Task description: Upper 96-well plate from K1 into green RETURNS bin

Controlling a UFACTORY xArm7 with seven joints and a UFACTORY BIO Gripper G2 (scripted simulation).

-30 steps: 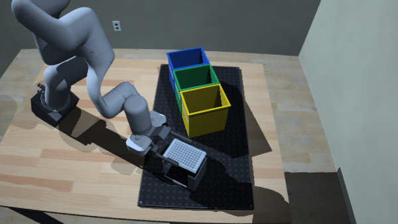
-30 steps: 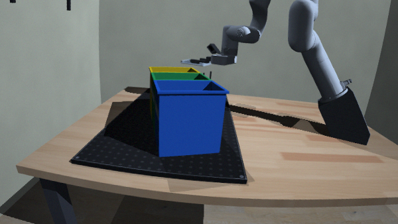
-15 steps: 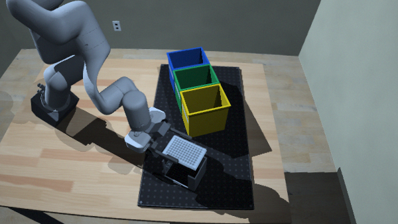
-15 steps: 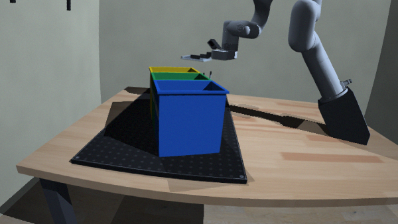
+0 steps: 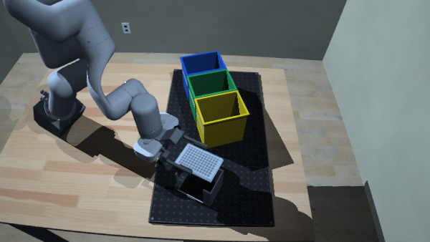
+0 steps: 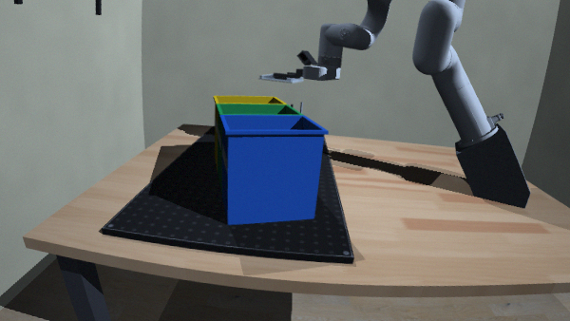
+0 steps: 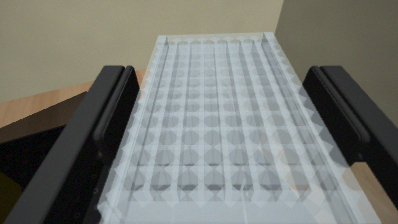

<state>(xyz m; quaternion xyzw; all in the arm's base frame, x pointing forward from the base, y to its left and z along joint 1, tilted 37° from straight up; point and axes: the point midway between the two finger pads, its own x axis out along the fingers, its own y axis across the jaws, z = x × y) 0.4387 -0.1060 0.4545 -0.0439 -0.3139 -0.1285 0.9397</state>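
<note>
Now: hand 38 cm to the right of the green bin and 14 cm above it. From my hand the other things lie so: 96-well plate 2 cm ahead, 1 cm to the right, 1 cm below; blue bin 50 cm to the left, 14 cm below, 5 cm behind; yellow bin 26 cm to the left, 14 cm below, 6 cm ahead.
</note>
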